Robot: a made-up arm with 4 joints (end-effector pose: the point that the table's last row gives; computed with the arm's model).
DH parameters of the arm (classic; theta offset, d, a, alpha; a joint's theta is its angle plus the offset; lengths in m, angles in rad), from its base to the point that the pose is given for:
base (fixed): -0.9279 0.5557 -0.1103 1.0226
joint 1: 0 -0.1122 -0.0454 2.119
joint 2: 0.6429 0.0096 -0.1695 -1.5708
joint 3: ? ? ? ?
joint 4: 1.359 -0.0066 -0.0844 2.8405
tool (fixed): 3.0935 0.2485 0 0
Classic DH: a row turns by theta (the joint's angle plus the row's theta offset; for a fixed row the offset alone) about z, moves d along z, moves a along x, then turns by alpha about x.
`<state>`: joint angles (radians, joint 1 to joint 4).
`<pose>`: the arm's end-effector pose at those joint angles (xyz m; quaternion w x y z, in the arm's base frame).
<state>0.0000 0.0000 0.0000 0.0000</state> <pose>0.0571 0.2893 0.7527 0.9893 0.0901 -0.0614 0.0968</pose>
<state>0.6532 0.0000 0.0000 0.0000</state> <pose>-0.0813 0.3776 0.6580 0.9305 -0.1371 -0.1843 0.2853</pose>
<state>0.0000 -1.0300 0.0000 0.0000</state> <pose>-0.0706 0.3005 0.7527 0.8133 0.1086 -0.0091 0.5715</pose>
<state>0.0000 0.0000 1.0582 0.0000</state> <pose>0.0571 0.5520 0.6719 0.8995 -0.4216 -0.0042 0.1145</pose>
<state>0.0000 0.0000 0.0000 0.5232</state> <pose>0.0175 0.2471 0.7501 0.9745 0.1132 -0.1125 -0.1575</pose>
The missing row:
joint 3: 0.1035 -0.0196 0.035 1.745
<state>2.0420 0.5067 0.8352 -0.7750</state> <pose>-0.0678 0.3764 0.1517 0.3612 -0.8677 -0.2556 0.2265</pose>
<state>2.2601 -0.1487 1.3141 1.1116</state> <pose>-0.1021 -0.0328 0.0887 0.0200 0.3774 0.8497 -0.3677</pose>
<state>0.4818 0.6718 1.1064 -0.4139</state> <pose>0.1873 0.5299 0.5665 0.8365 -0.5367 0.1099 -0.0136</pose>
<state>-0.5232 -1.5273 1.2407 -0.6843</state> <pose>-0.3435 0.3427 0.7314 0.5308 -0.3686 -0.1720 0.7435</pose>
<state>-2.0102 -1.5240 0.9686 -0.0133</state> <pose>0.0352 -0.0614 0.8859 0.9001 0.3822 -0.1871 0.0937</pose>
